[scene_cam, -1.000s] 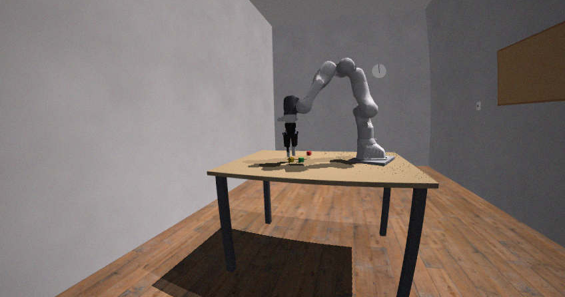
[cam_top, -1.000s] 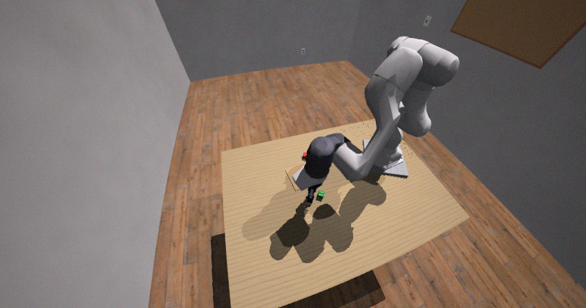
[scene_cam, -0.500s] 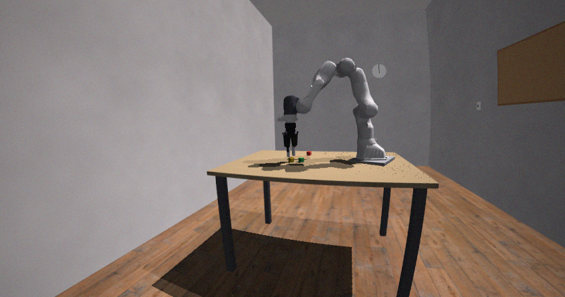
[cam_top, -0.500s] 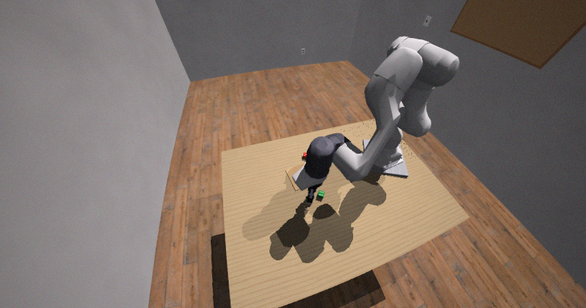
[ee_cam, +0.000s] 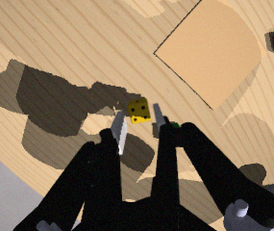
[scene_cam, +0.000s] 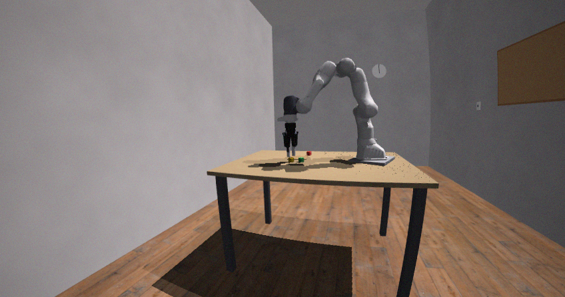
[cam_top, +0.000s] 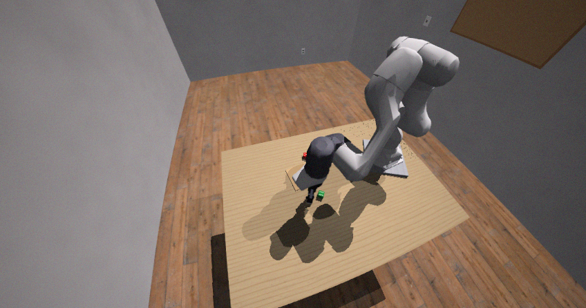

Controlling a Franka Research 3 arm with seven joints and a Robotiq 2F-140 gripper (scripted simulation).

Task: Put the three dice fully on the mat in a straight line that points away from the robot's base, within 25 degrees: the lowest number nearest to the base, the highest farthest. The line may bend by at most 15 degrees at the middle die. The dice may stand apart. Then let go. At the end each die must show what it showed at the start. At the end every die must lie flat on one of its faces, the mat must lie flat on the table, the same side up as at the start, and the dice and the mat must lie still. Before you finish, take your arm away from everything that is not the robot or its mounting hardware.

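Now: the yellow die 60 mm below my hand. Also, from my hand: green die: 70 mm behind, 60 mm below, 20 mm to the right; then red die: 270 mm to the right, 60 mm below, 50 mm behind; then tan mat: 150 mm to the right, 70 mm below.
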